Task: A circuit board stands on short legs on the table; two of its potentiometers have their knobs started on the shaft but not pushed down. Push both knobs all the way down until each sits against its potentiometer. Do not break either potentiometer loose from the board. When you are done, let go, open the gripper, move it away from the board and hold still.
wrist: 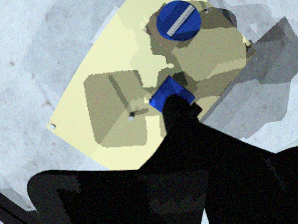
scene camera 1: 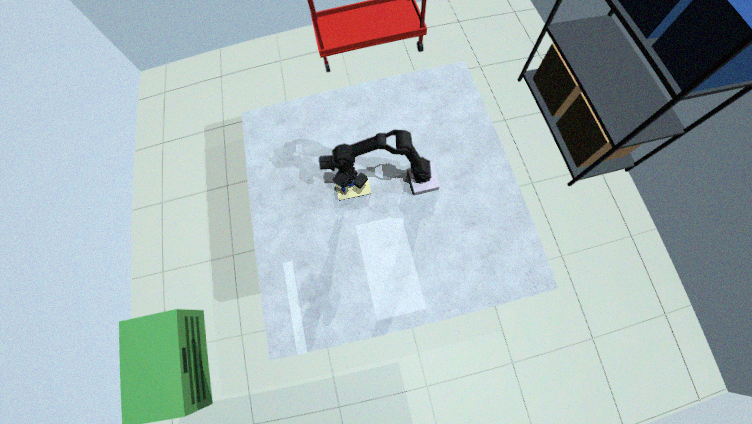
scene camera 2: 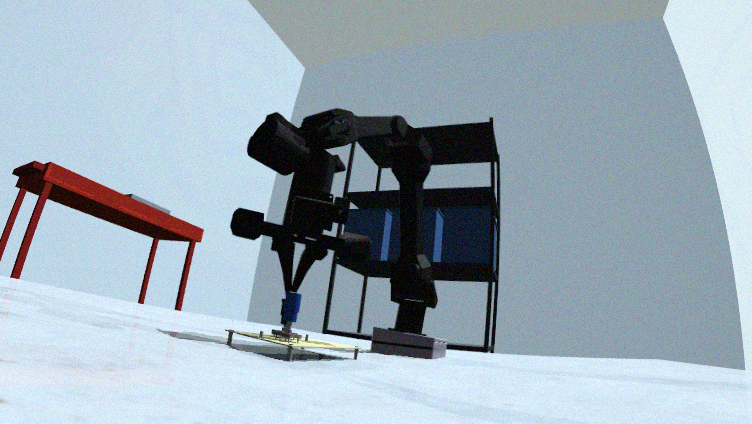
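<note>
My gripper (scene camera 2: pixel 289 300) is visible to me, and when I look through the wrist view I find the gripper (wrist: pixel 183 127) there too.
</note>
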